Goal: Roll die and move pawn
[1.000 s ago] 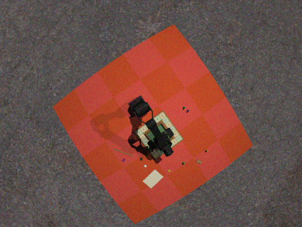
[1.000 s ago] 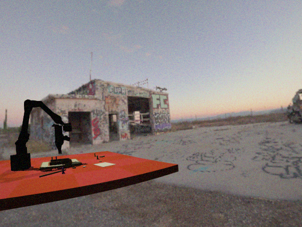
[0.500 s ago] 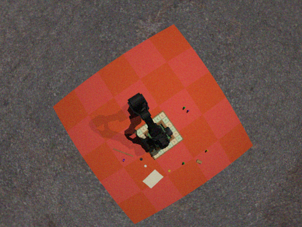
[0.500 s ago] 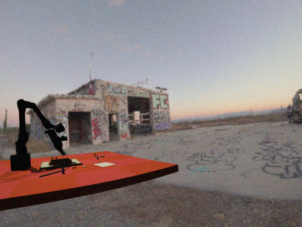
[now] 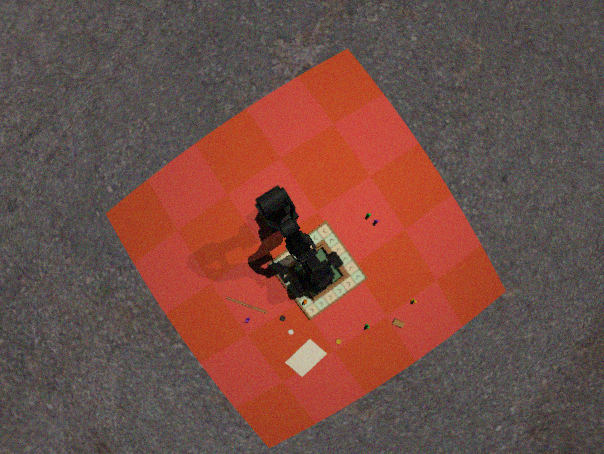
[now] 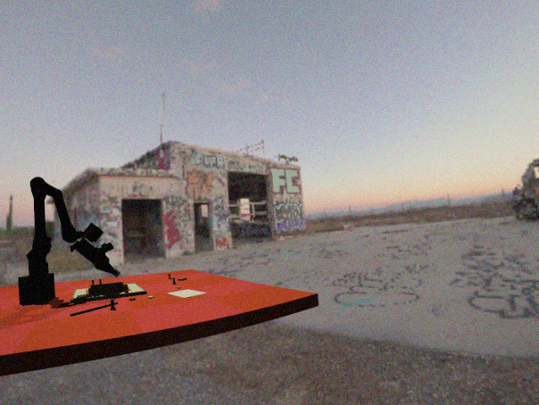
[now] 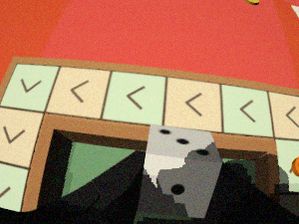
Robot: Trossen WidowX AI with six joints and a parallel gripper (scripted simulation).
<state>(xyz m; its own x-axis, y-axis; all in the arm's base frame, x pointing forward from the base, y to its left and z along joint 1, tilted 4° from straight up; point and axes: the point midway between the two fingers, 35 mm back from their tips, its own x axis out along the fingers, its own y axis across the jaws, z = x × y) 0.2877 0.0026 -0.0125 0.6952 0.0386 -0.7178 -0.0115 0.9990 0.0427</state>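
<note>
My gripper tip is 110 mm to the left of the orange-brown pawn, 50 mm above it and 30 mm short of it. The rest, counted from my gripper tip: die right at my gripper tip; white disc 230 mm to the right, 110 mm ahead, 80 mm below; green dice tray 70 mm below, 40 mm behind.
</note>
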